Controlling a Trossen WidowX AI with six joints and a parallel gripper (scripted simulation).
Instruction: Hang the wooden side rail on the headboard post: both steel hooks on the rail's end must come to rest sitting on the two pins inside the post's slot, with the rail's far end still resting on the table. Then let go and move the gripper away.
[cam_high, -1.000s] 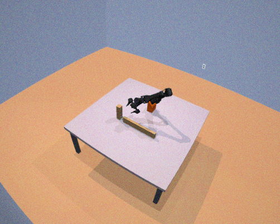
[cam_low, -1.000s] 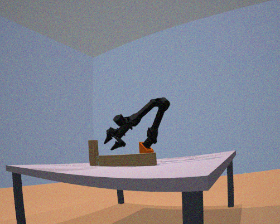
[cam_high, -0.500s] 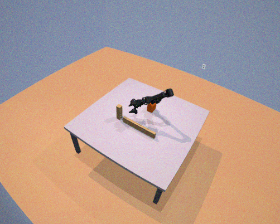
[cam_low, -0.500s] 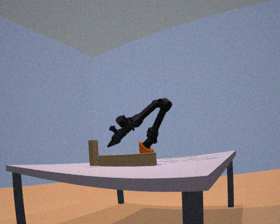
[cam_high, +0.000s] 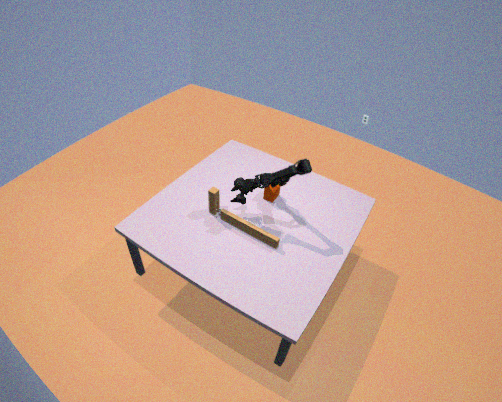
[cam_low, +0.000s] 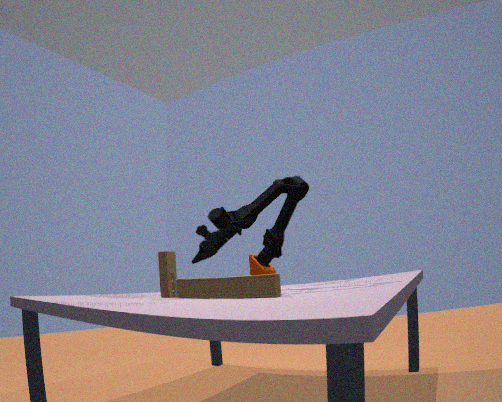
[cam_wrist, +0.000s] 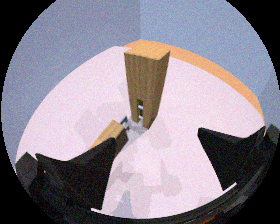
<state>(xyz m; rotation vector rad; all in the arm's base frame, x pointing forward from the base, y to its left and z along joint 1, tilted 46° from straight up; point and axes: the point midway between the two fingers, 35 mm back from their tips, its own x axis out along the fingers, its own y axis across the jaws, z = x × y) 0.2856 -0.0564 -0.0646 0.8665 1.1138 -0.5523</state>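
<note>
Now: the headboard post 8 cm to the right of my gripper tip, 7 cm ahead of it and 5 cm below it.
</note>
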